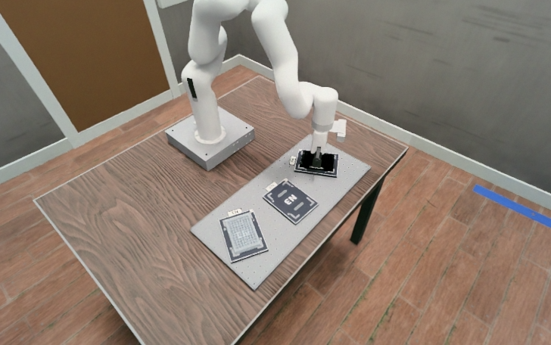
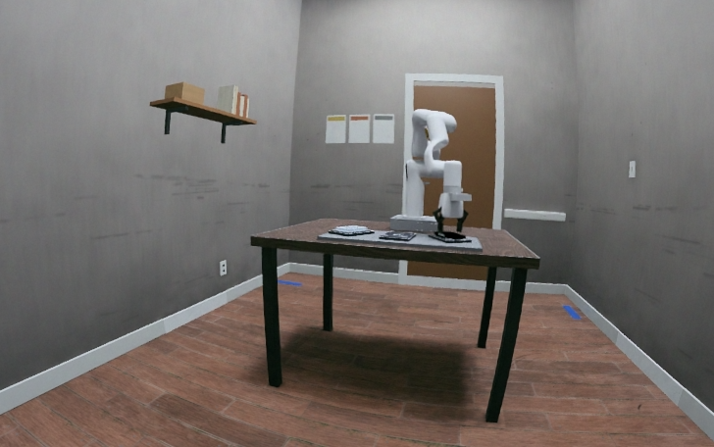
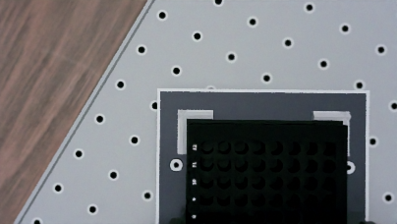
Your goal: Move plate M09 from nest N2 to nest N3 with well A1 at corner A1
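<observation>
Right now my hand is 20 mm above the black well plate. Round my hand: pale translucent well plate 420 mm to the right, 20 mm below, 20 mm ahead.
</observation>
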